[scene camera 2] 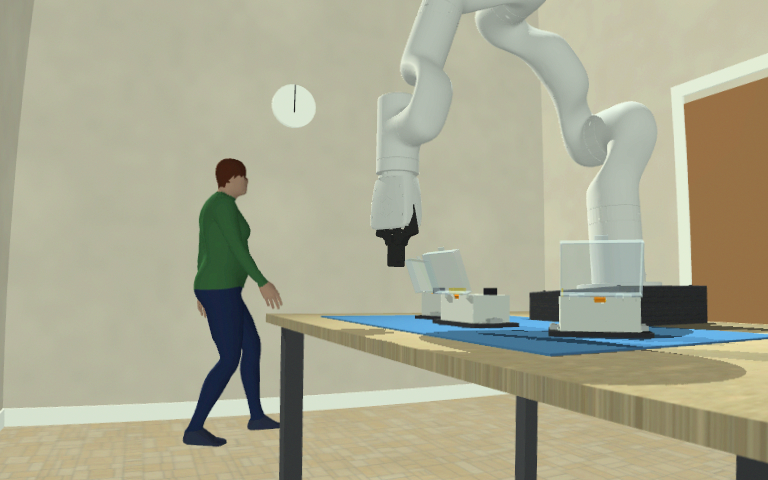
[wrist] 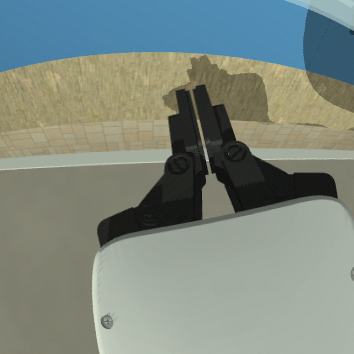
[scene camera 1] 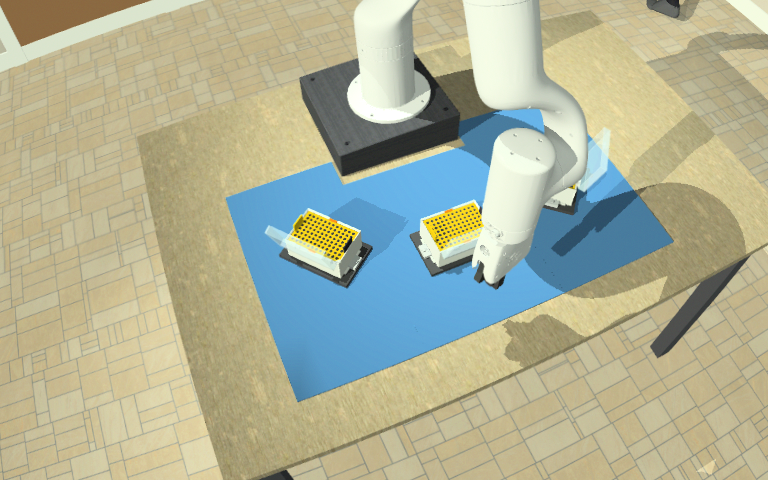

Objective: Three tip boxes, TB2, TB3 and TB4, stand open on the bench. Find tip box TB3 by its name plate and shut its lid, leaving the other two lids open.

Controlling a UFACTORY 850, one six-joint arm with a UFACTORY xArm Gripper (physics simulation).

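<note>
Three white tip boxes with yellow racks stand with clear lids open. The left box (scene camera 1: 323, 234) (scene camera 2: 429, 305) has its lid (scene camera 1: 276, 235) (scene camera 2: 417, 276) tilted up. The middle box (scene camera 1: 451, 227) (scene camera 2: 474, 308) has its lid (scene camera 1: 461, 250) (scene camera 2: 450, 270) up, partly behind my gripper in scene camera 1. The right box (scene camera 1: 560, 199) (scene camera 2: 600, 314) has its lid (scene camera 1: 595, 161) (scene camera 2: 601, 264) upright; the arm covers much of this box in scene camera 1. No name plate is readable, so I cannot tell which is TB3. My gripper (scene camera 1: 489, 280) (scene camera 2: 395, 265) (wrist: 194, 105) is shut and empty, above the bench's front side.
The boxes stand on a blue mat (scene camera 1: 362, 339) (scene camera 2: 362, 321) on the bench (scene camera 1: 186, 283) (scene camera 2: 487, 373). The black base block (scene camera 1: 322, 118) (scene camera 2: 673, 305) is behind them. A pale clear edge (wrist: 336, 10) shows top right in the wrist view. A person (scene camera 2: 223, 249) stands beyond the bench.
</note>
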